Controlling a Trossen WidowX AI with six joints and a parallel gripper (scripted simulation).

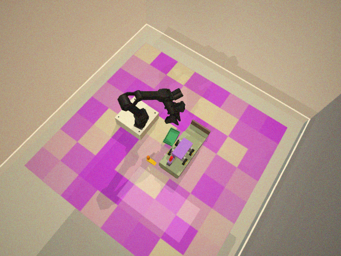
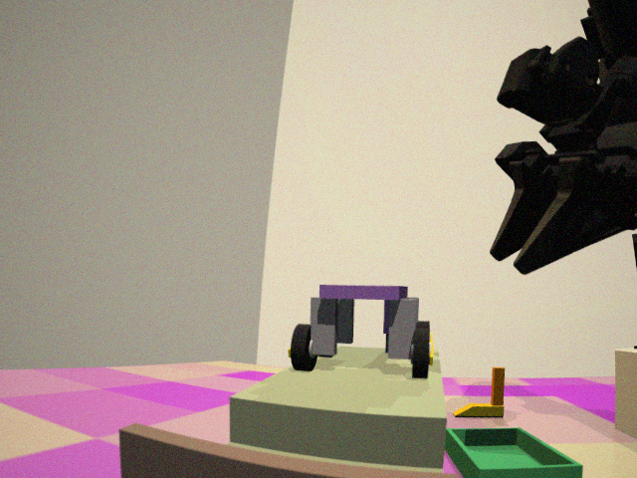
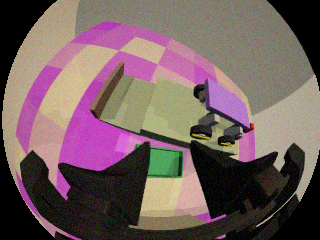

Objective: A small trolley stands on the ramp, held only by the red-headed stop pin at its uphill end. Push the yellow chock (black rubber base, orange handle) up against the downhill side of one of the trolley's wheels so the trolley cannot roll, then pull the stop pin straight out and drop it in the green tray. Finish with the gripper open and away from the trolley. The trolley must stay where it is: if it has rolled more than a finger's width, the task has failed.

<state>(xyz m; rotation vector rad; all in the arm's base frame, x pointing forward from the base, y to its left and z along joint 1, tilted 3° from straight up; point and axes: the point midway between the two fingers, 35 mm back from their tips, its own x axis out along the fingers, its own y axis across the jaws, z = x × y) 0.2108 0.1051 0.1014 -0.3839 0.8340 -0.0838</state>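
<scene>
The yellow chock is 27 cm to the right of my gripper tip, 14 cm below it and 6 cm behind it. Round my gripper tip: green tray (16 cm below, 5 cm to the right, 2 cm behind); then pale green ramp (14 cm to the right, 11 cm below, 9 cm ahead); then trolley (15 cm to the right, 9 cm ahead, 5 cm below).
</scene>
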